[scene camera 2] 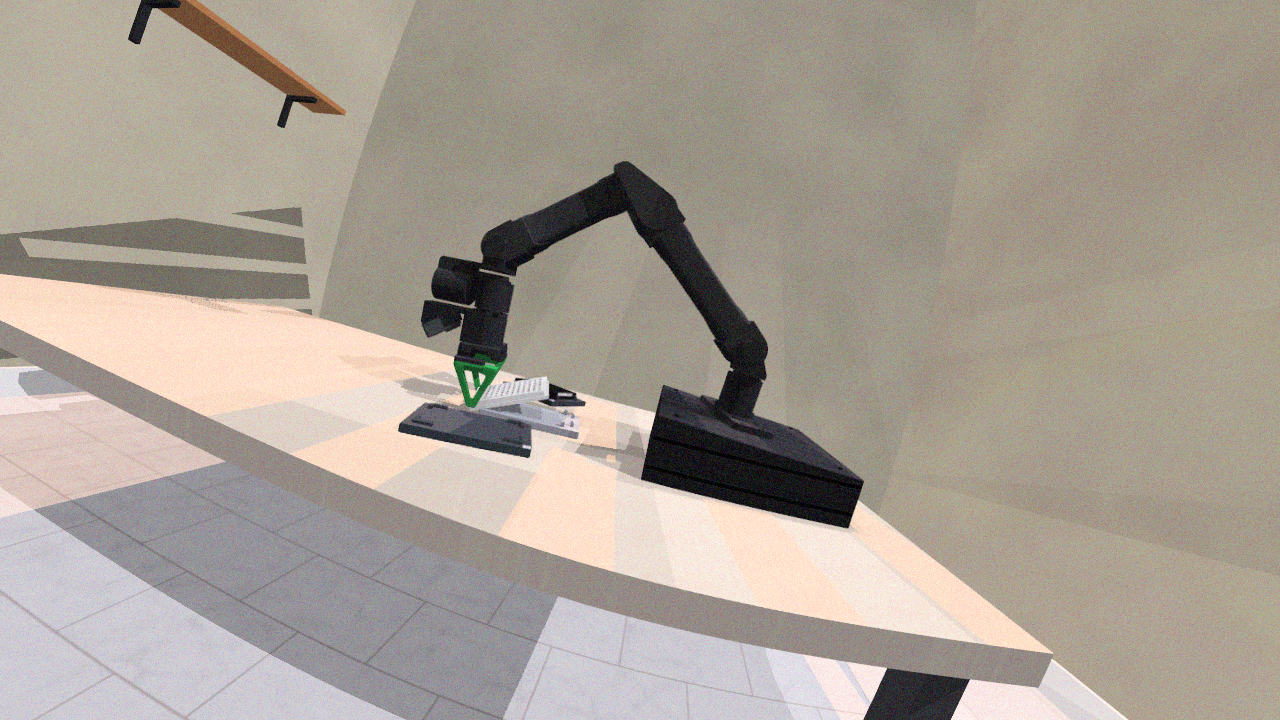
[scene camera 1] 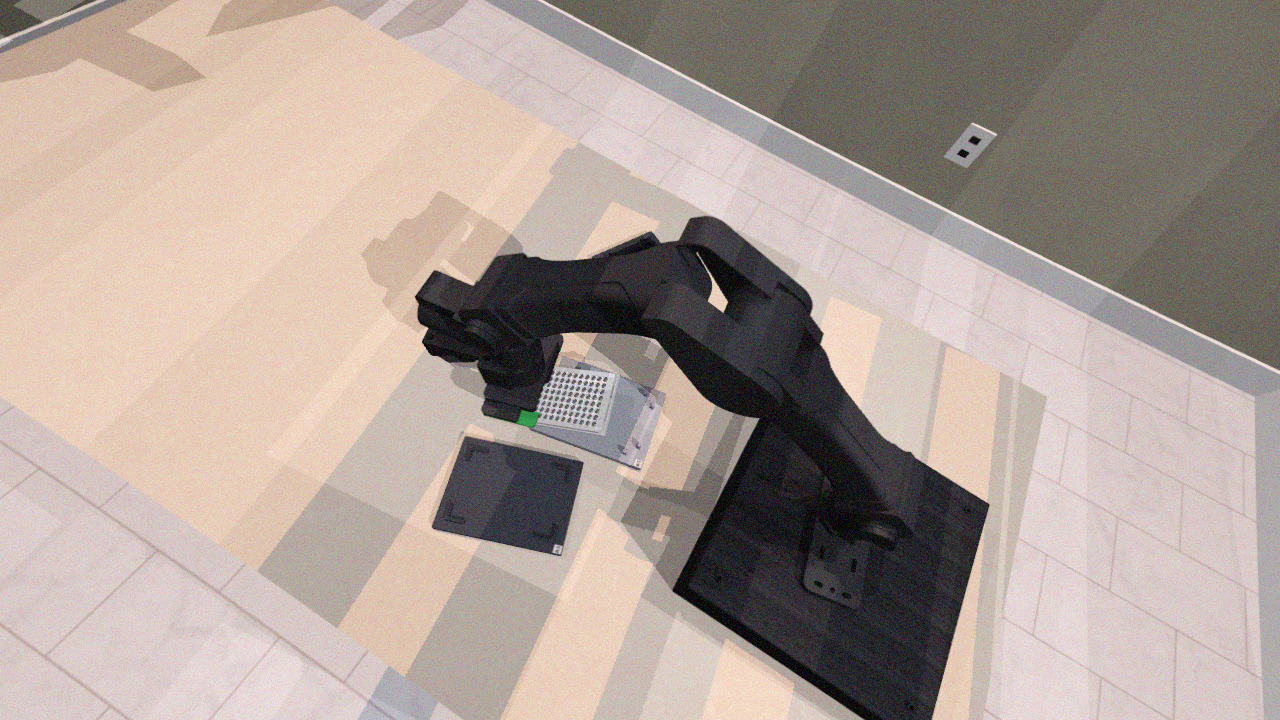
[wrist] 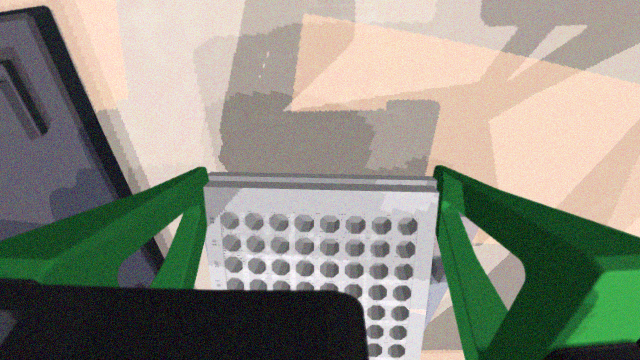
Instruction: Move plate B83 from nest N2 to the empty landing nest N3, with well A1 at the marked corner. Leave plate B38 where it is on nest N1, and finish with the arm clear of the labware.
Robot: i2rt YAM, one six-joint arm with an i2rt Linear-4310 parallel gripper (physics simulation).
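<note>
My gripper (scene camera 2: 471,402) (wrist: 320,180) has its green fingers shut on the short end of a white well plate (scene camera 1: 577,398) (scene camera 2: 514,392) (wrist: 320,247). The plate is tilted, its far end higher, above the light grey nest (scene camera 1: 617,440) (scene camera 2: 562,424). Whether its gripped end touches that nest is hard to tell. A dark nest (scene camera 1: 510,494) (scene camera 2: 465,429) (wrist: 55,175) with corner brackets lies empty beside it. Another black item (scene camera 2: 569,400) shows behind the grey nest in scene camera 2; the arm hides that area in scene camera 1. The plate and nest names are too small to read, and I cannot identify plate B38.
The arm base stands on a black block (scene camera 1: 895,617) (scene camera 2: 751,479) to the right of the nests. The forearm passes over the area behind the white plate. The table edge (scene camera 2: 537,573) runs along the front. A wooden shelf (scene camera 2: 255,58) hangs on the wall.
</note>
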